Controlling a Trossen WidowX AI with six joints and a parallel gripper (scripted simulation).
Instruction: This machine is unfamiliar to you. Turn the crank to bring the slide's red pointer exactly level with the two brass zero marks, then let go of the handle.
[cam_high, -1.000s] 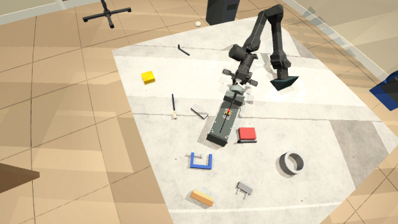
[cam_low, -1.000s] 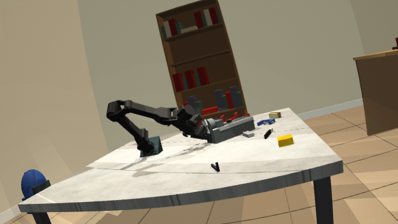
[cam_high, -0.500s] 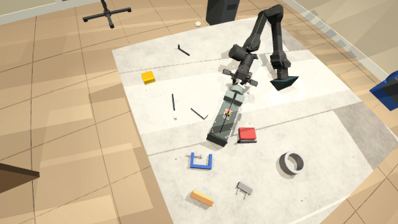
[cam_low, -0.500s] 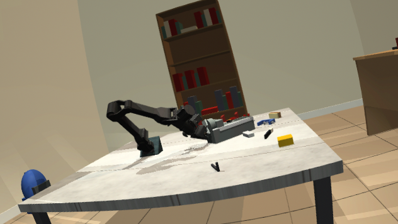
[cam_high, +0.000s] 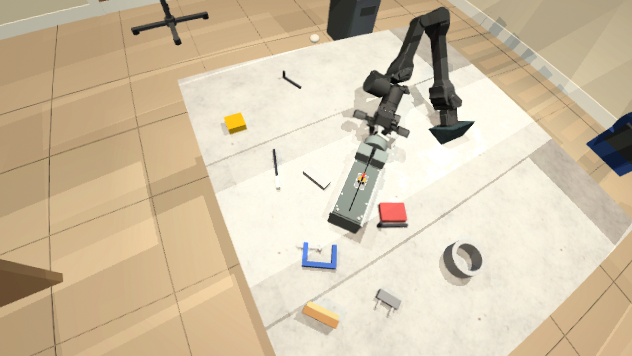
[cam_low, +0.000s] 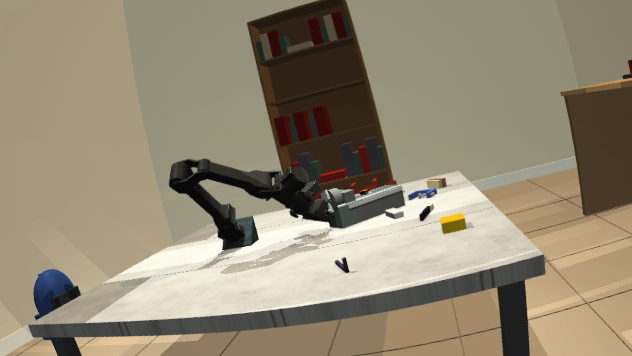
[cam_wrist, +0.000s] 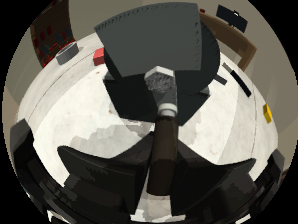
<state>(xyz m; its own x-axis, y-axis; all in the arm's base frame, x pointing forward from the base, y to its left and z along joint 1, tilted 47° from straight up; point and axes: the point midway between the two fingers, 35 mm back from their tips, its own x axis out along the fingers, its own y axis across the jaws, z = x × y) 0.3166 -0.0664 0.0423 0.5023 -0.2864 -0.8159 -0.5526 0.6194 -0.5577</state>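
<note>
Right now the crank handle is 20 mm behind my gripper tip, 10 mm to the right of it and 30 mm above it. Also, from my gripper tip: grey block: 210 mm ahead, 20 mm below; red pointer: 120 mm ahead, 90 mm to the left, 50 mm above; red block: 80 mm ahead, 210 mm to the left, 20 mm below.
</note>
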